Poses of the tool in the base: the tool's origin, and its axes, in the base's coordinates. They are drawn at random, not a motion.
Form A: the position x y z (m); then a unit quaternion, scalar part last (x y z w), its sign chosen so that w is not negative.
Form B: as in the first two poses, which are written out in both.
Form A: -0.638, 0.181, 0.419, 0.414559, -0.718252, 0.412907, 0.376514
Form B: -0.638, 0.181, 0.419, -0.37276, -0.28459, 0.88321, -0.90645, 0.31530, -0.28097
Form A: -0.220, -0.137, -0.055, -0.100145, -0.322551, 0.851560, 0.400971
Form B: -0.220, -0.137, -0.055, -0.65839, 0.74751, 0.08811, -0.61830, -0.47037, -0.62965
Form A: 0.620, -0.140, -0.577, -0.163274, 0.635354, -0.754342, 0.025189
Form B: 0.620, -0.140, -0.577, -0.94541, -0.24548, 0.21432, -0.16947, -0.19138, -0.96677
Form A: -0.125, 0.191, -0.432, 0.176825, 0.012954, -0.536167, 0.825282
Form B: -0.125, 0.191, -0.432, 0.42471, -0.88040, -0.21100, 0.88956, 0.36252, 0.27797
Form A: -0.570, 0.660, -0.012, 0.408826, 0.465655, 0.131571, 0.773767
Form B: -0.570, 0.660, -0.012, 0.53171, 0.58435, -0.61304, 0.17713, 0.63110, 0.75521
